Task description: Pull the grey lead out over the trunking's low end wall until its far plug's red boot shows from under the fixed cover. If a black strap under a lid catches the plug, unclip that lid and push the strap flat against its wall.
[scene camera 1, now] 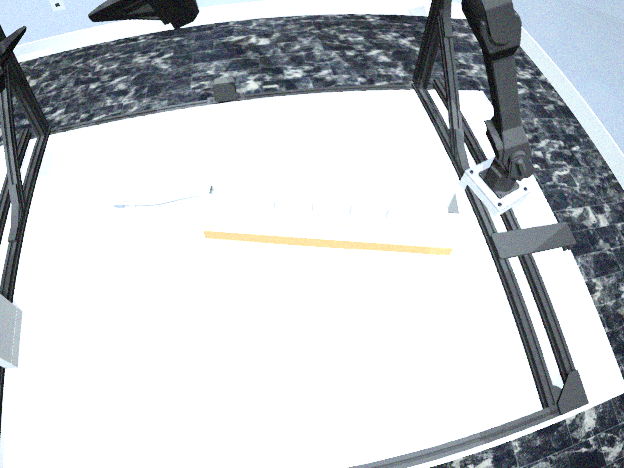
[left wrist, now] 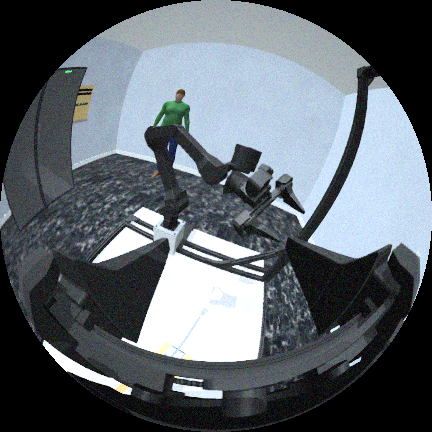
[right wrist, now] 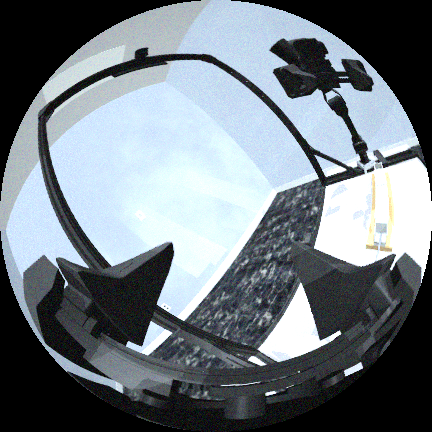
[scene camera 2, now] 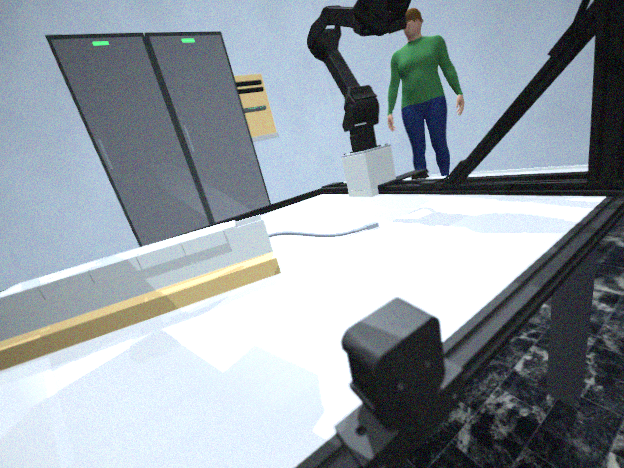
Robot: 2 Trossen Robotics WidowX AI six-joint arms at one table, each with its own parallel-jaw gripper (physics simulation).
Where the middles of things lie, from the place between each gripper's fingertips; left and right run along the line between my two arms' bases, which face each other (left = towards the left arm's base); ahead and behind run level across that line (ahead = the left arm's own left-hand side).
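My right gripper is well above the white trunking [scene camera 2: 54,324], and it is also a long way to the right of the trunking and well short of it.
As for my left gripper, I see it far above the white trunking, far to the right of it and slightly short of it. Going by its middle, the white trunking is nearer to my left gripper than to my right gripper.
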